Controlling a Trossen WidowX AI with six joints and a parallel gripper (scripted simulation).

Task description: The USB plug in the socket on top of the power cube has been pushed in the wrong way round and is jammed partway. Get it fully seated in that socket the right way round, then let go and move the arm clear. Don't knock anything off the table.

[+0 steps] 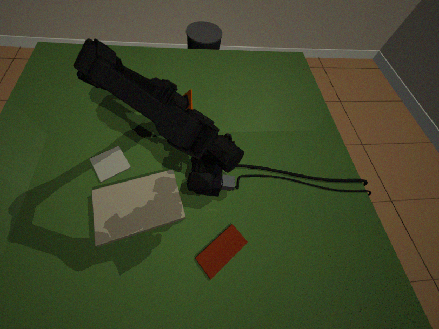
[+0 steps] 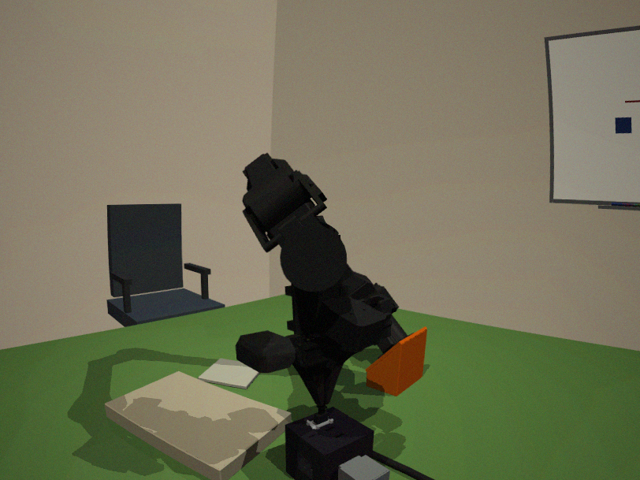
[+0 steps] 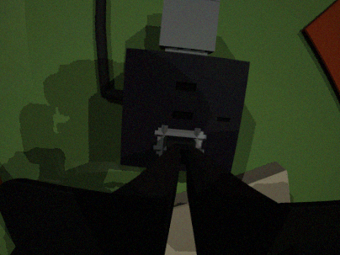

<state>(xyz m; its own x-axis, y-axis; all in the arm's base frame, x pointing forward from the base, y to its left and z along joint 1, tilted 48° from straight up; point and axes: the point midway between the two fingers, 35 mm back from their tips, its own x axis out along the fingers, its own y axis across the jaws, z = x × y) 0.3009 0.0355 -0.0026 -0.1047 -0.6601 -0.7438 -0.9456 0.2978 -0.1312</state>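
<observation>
Right now the USB plug is 2 cm below my gripper tip. From my gripper tip the other things lie so: USB socket: 4 cm below; red card: 21 cm ahead, 10 cm below, 1 cm to the left; beige slab: 21 cm to the right, 9 cm below, 3 cm ahead.
</observation>
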